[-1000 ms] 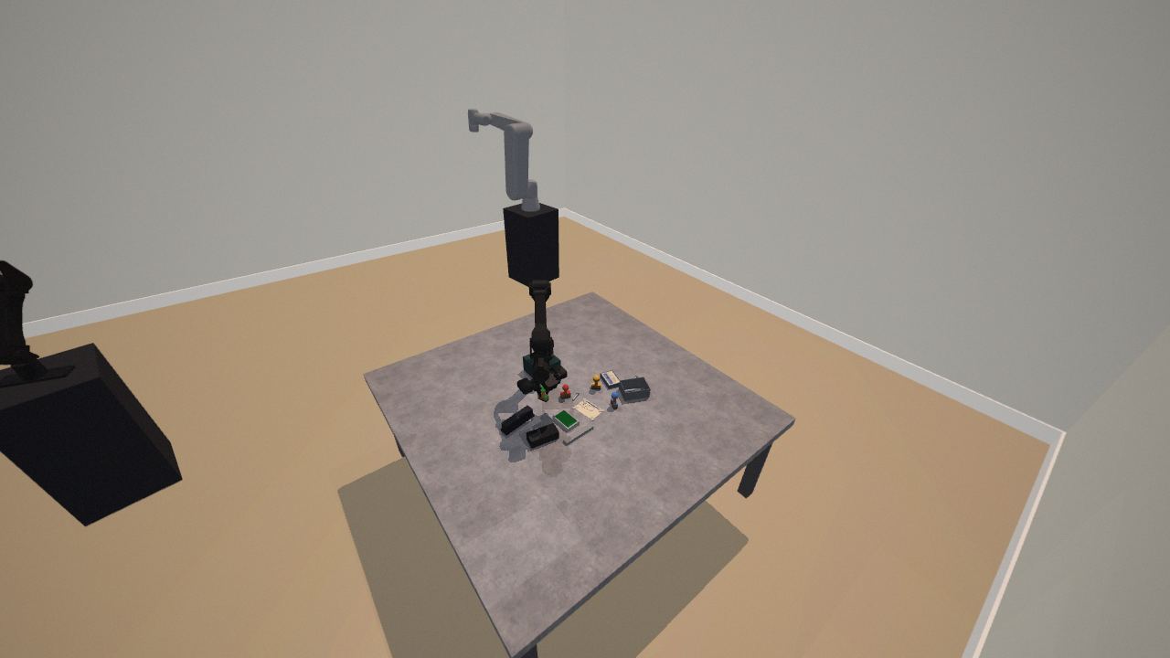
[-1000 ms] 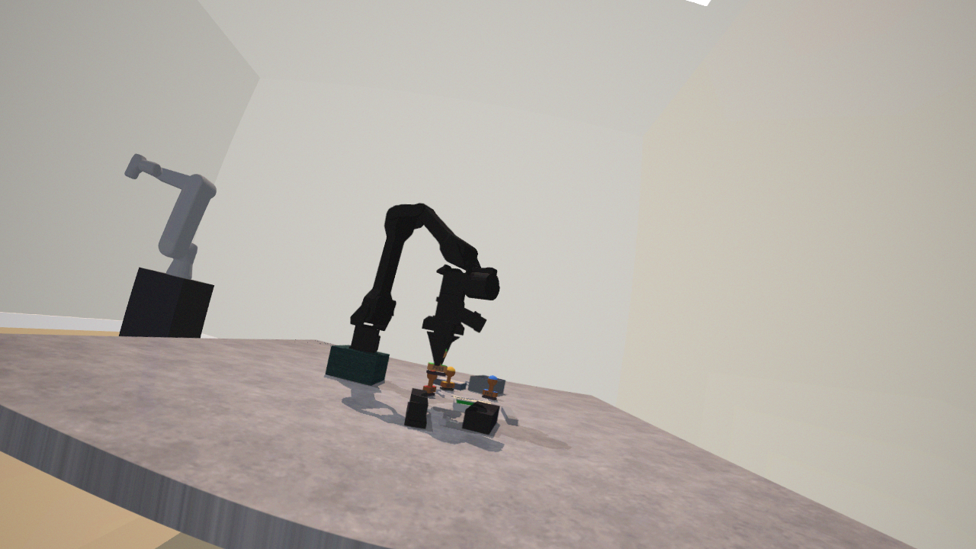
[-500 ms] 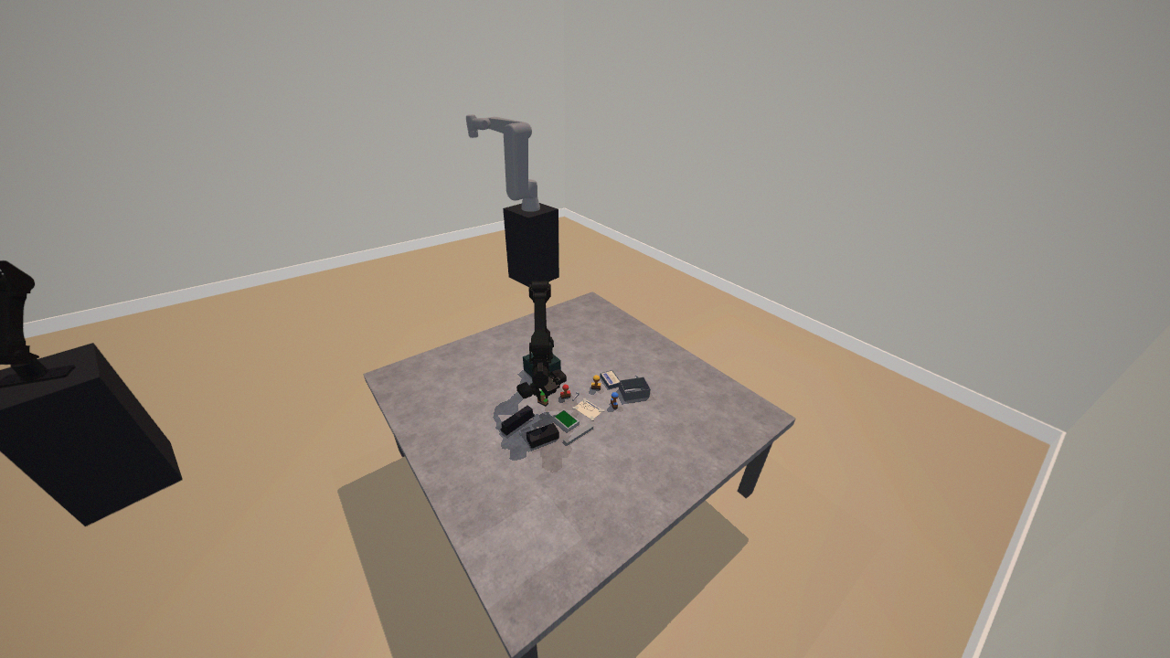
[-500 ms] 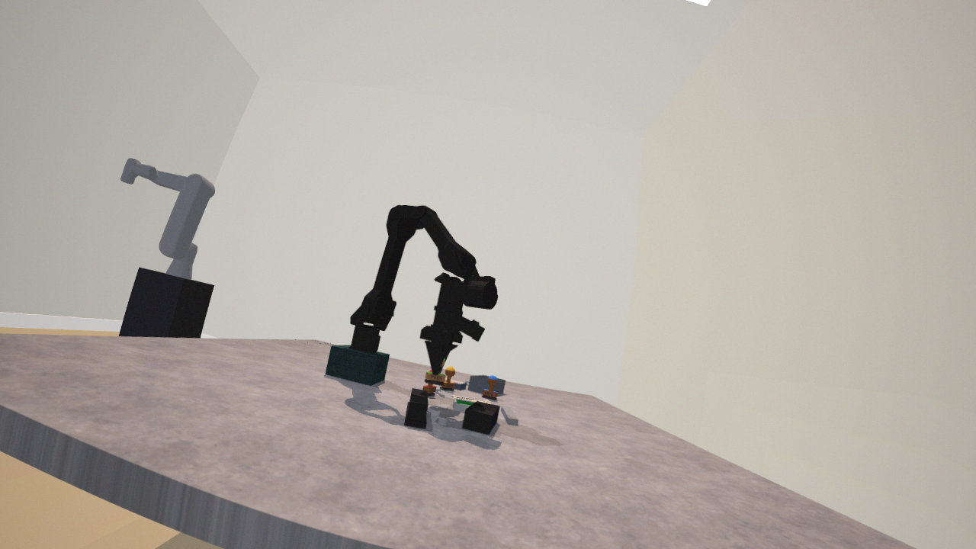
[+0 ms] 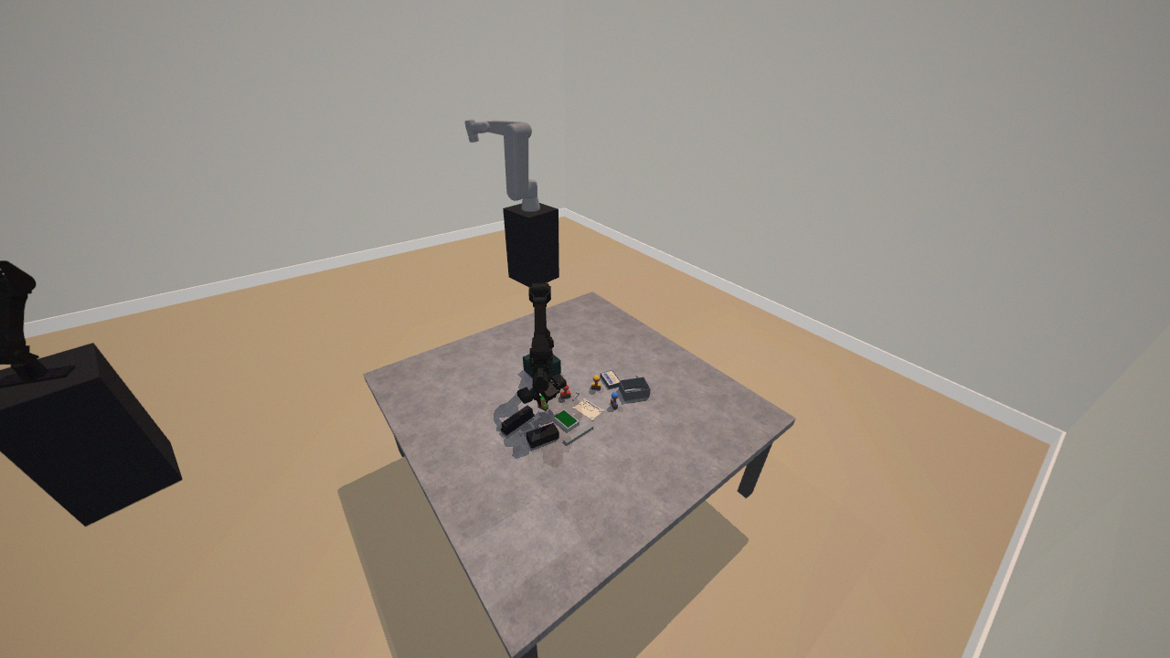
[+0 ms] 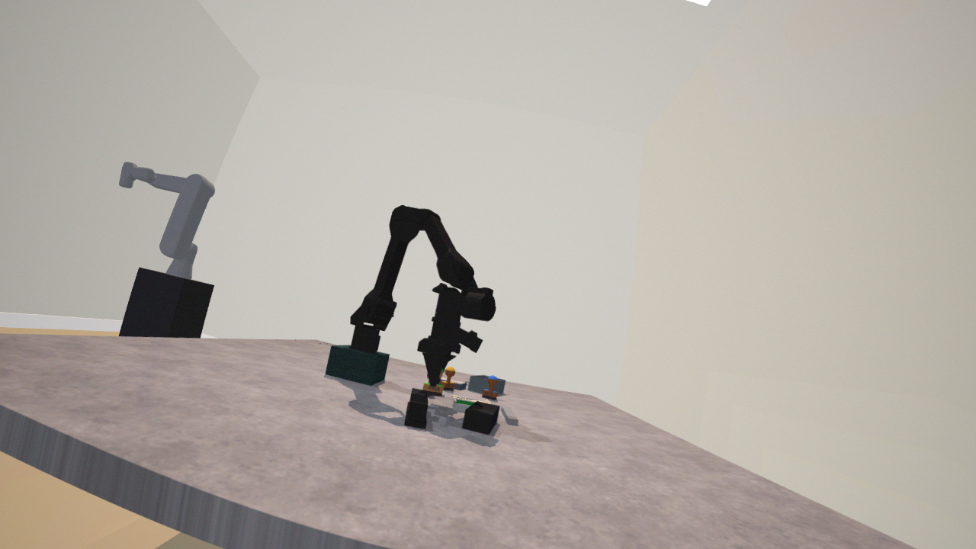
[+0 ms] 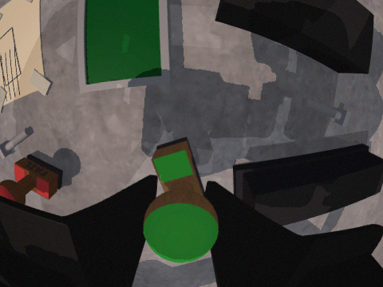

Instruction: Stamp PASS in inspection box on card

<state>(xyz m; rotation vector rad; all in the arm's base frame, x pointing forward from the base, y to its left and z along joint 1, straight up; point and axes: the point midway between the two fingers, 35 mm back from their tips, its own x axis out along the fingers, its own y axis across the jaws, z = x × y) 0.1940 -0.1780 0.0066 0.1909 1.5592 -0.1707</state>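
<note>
Right now the green stamp is right at my gripper tip. The rest, counted from my gripper tip: red stamp 13 cm to the left, 3 cm below; black block 3 cm behind, 11 cm to the right, 3 cm below; green ink pad 10 cm ahead, 3 cm to the left, 4 cm below.
</note>
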